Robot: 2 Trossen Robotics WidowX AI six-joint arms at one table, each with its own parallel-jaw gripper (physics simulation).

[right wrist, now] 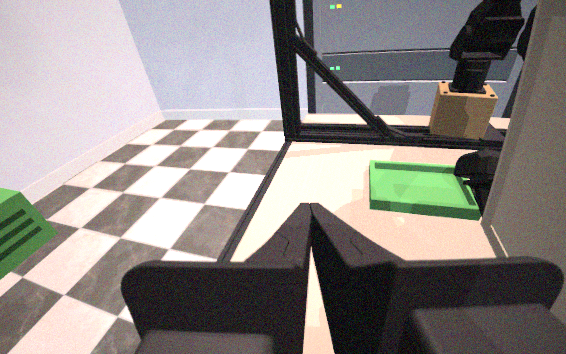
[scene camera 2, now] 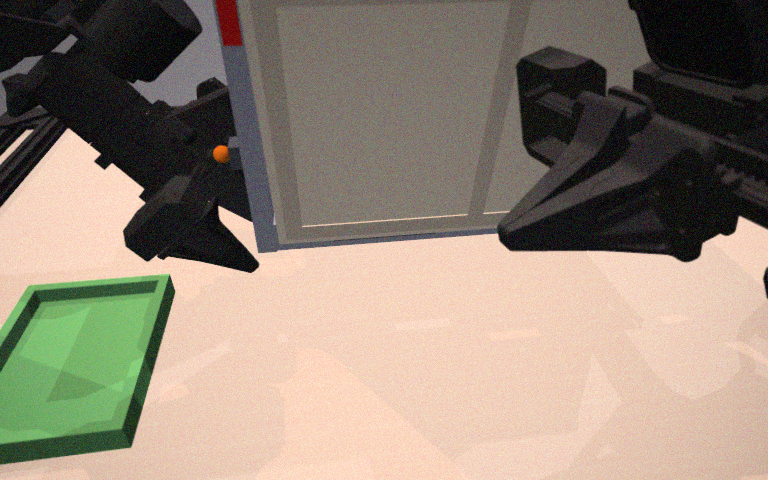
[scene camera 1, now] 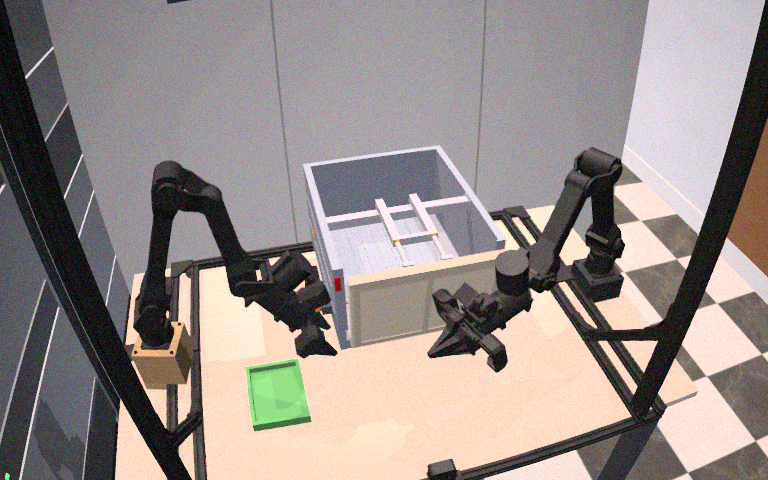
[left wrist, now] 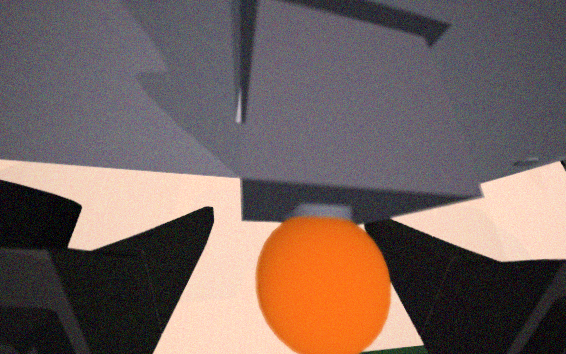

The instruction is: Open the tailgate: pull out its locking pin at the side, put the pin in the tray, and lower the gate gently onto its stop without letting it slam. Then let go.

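Pixels of known places: left gripper, fingertip midpoint: (scene camera 1: pixel 332 341); right gripper, fingertip midpoint: (right wrist: pixel 308 211) (scene camera 2: pixel 502 238) (scene camera 1: pixel 428 355); left arm's base, link origin: (right wrist: pixel 465 88) (scene camera 1: pixel 157 338); right arm's base, link origin: (scene camera 1: pixel 598 268).
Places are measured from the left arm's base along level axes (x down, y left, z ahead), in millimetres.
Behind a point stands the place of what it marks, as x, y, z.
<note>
The tailgate (scene camera 1: pixel 390 311) {-82, -23, 481} (scene camera 2: pixel 390 113) {-90, -24, 486} (right wrist: pixel 530 150) {-81, -32, 439} stands upright, closing the grey bed's front. The locking pin's orange ball head (scene camera 1: pixel 318 309) {-11, 65, 340} (scene camera 2: pixel 220 153) {-12, 64, 339} (left wrist: pixel 323 285) sticks out from a block on the bed's left side; its shaft is mostly hidden in the block. My left gripper (scene camera 1: pixel 332 340) {78, 58, 362} (left wrist: pixel 290 216) {78, 58, 362} is open, its fingers on either side of the pin head and apart from it. My right gripper (scene camera 1: pixel 431 354) {-84, -140, 539} (scene camera 2: pixel 501 233) {-84, -140, 539} (right wrist: pixel 308 211) {-84, -140, 539} is shut and empty, in front of the tailgate. The green tray (scene camera 1: pixel 281 423) {96, -144, 261} (scene camera 2: pixel 67 445) {98, -139, 284} (right wrist: pixel 425 211) {100, -53, 304} lies empty on the table.
The truck bed (scene camera 1: pixel 324 237) {-171, 93, 365} holds a white frame (scene camera 1: pixel 385 217) {-179, 138, 482} with two bars. The left arm stands on a wooden block (scene camera 1: pixel 161 370) {45, -50, 6} (right wrist: pixel 457 120) {52, -6, 50}. Black rails (scene camera 1: pixel 197 339) {86, 79, 53} edge the table, and a black post (scene camera 1: pixel 702 237) {-336, -175, 966} rises at the right in scene camera 1.
</note>
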